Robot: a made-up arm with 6 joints. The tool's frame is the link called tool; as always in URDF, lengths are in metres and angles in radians.
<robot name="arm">
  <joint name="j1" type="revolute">
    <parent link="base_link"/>
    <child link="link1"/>
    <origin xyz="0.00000 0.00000 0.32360" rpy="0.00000 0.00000 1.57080"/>
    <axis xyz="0 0 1"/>
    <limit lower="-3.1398" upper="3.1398"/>
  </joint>
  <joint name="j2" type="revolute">
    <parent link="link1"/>
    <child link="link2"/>
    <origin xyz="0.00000 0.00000 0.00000" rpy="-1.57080 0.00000 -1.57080"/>
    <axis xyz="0 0 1"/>
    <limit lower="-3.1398" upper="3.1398"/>
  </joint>
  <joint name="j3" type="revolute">
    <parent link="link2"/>
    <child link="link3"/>
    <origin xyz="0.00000 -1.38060 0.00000" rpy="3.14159 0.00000 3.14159"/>
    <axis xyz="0 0 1"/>
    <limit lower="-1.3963" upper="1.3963"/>
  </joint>
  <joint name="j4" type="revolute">
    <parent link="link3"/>
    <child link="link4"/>
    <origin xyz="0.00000 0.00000 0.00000" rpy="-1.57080 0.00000 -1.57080"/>
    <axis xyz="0 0 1"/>
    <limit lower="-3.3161" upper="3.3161"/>
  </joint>
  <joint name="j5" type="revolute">
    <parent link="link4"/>
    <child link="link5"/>
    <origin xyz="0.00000 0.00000 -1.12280" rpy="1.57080 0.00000 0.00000"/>
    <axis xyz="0 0 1"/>
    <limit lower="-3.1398" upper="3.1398"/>
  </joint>
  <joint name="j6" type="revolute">
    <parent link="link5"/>
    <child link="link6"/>
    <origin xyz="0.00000 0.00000 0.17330" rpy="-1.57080 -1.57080 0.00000"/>
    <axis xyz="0 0 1"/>
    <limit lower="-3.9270" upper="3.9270"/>
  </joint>
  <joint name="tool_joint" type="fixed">
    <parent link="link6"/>
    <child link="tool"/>
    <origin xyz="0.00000 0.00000 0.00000" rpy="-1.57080 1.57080 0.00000"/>
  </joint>
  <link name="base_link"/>
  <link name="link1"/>
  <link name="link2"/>
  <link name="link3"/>
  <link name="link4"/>
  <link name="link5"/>
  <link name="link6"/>
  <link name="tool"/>
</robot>
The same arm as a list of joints. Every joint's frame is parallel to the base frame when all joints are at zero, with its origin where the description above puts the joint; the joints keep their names.
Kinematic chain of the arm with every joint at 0, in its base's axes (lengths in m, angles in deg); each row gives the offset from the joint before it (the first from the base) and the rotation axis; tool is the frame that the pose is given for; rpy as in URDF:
j1: xyz 0 0 0.3236 axis +z
j2: xyz 0 0 0 axis +y
j3: xyz 0 0 1.3806 axis -y
j4: xyz 0 0 0 axis -x
j5: xyz 1.1228 0 0 axis -y
j6: xyz 0 -0.1733 0 axis -x
tool: xyz 0 0 0 rpy 0 0 0
Joint limits (deg, base to tool): -179.9..179.9 -179.9..179.9 -80..80 -190..190 -179.9..179.9 -225..225

